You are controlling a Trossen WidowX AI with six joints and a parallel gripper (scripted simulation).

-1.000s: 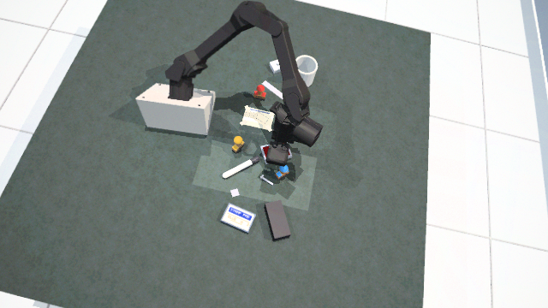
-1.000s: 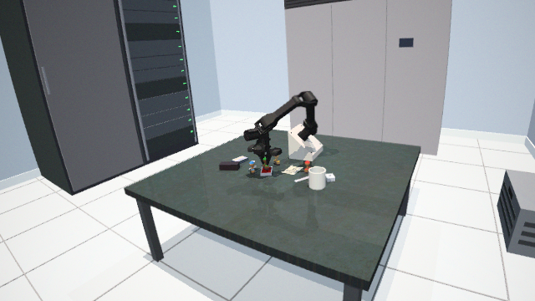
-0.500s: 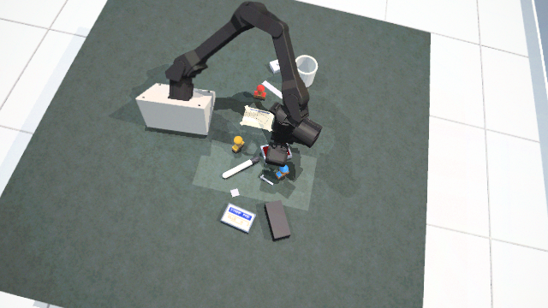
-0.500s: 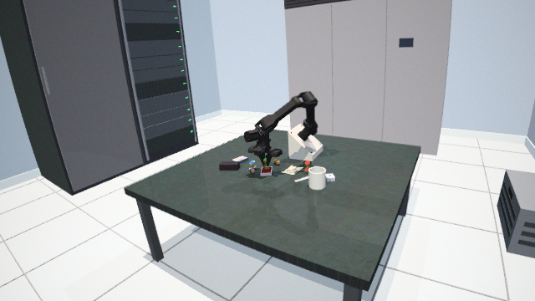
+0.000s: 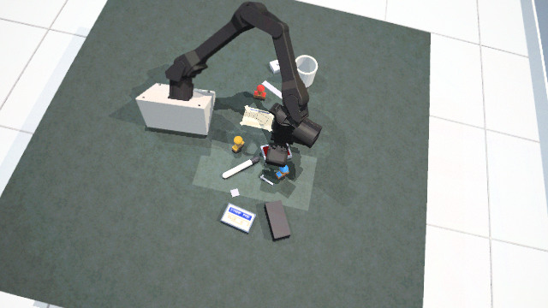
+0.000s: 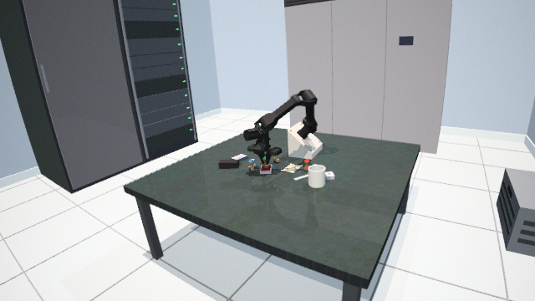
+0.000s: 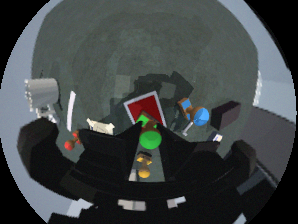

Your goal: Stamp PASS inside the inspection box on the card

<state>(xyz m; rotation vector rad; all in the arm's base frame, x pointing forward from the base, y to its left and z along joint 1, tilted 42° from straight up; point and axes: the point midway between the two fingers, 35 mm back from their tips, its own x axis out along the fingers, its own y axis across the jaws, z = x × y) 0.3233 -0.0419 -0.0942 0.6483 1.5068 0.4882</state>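
Now: gripper tip right at the green-knobbed pass stamp. Round my gripper tip: red ink pad 30 mm below; then bolt 30 mm behind, 100 mm to the right, 30 mm below; then blue-knobbed stamp 20 mm ahead, 70 mm to the right, 20 mm below.
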